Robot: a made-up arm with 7 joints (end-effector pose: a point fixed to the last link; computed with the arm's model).
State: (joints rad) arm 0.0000 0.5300 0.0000 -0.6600 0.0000 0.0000 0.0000
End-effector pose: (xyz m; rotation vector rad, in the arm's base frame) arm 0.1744 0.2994 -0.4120 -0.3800 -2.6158 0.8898
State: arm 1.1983 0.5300 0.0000 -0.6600 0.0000 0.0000 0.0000
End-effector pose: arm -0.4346 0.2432 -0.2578 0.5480 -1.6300 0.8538
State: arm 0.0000 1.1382 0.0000 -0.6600 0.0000 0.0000 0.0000
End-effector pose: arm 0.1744 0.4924 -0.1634 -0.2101 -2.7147 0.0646
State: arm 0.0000 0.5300 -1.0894 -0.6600 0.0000 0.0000 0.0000
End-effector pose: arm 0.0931 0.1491 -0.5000 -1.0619 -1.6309 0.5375
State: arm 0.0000 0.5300 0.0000 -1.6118 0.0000 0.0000 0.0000
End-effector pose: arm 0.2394 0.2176 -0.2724 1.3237 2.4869 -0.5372
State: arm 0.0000 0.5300 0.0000 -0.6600 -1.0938 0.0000 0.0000
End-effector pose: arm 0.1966 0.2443 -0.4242 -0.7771 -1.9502 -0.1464
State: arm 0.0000 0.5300 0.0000 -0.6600 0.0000 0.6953 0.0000
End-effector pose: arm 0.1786 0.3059 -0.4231 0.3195 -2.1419 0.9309
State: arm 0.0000 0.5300 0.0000 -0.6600 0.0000 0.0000 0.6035
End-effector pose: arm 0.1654 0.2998 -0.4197 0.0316 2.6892 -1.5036
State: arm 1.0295 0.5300 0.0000 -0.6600 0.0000 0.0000 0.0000
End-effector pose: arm -0.3675 0.2659 -0.3200 0.4400 -1.7812 0.8725
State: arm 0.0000 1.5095 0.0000 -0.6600 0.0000 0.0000 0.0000
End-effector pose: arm 0.1744 0.5254 0.0277 -0.0993 -2.6652 -0.4352
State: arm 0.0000 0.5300 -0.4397 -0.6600 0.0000 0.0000 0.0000
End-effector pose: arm 0.1653 0.2300 -0.4526 -0.7055 -2.2381 0.7534
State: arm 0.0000 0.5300 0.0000 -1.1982 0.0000 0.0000 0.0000
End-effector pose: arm 0.2306 0.2568 -0.3394 1.0221 2.8652 -0.7803
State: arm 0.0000 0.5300 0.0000 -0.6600 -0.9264 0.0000 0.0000
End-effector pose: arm 0.1965 0.2528 -0.4194 -0.7333 -2.0731 -0.0035
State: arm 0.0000 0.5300 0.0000 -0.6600 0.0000 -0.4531 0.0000
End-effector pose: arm 0.1674 0.2965 -0.4071 -0.9152 -2.8360 0.8033
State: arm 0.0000 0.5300 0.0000 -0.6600 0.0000 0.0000 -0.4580
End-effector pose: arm 0.1814 0.2948 -0.4083 -0.5793 -2.3800 0.4265
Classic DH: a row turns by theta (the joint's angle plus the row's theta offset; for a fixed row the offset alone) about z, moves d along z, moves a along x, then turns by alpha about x. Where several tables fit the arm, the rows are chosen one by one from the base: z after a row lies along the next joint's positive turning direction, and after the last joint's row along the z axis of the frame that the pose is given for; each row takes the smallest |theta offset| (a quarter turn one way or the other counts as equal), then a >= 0, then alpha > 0; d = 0 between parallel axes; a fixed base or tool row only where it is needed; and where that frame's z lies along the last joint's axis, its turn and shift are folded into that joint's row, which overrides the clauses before.
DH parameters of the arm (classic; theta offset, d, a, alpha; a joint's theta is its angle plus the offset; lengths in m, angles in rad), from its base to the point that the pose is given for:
base (fixed): 0 0.0409 -0.01 -1.2217
joint 1: 1.5708 -0.0072 0.0197 1.5708
joint 2: 1.2217 0 0.02 -1.5708
joint 3: -1.5708 -0.38 0.06 -1.5708
joint 4: 0 -0.03 -0.02 1.5708
joint 5: 0 -0.19 0.01 -1.5708
joint 6: 0 0.03 0.02 1.5708
joint 7: -0.5821 -0.0007 -0.011 1.6129
tool (fixed): 2.5299 -0.0167 0 0

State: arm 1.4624 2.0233 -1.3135 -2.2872 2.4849 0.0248 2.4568
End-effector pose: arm -0.2063 0.2995 0.0961 -1.8994 0.0299 0.6566
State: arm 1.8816 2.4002 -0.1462 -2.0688 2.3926 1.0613 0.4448
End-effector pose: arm -0.0184 0.3997 -0.0963 1.7231 -0.3640 0.9911
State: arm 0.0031 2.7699 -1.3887 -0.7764 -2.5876 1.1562 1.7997
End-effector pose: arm -0.0322 0.3495 0.4490 -0.6457 -0.2680 -1.2912
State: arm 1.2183 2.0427 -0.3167 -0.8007 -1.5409 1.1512 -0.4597
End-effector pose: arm 0.0078 0.5541 0.0139 0.0557 0.7929 -1.8544
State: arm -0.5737 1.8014 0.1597 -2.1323 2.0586 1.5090 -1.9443
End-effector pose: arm 0.2354 0.2284 0.2671 -1.7155 -0.7455 -0.9782
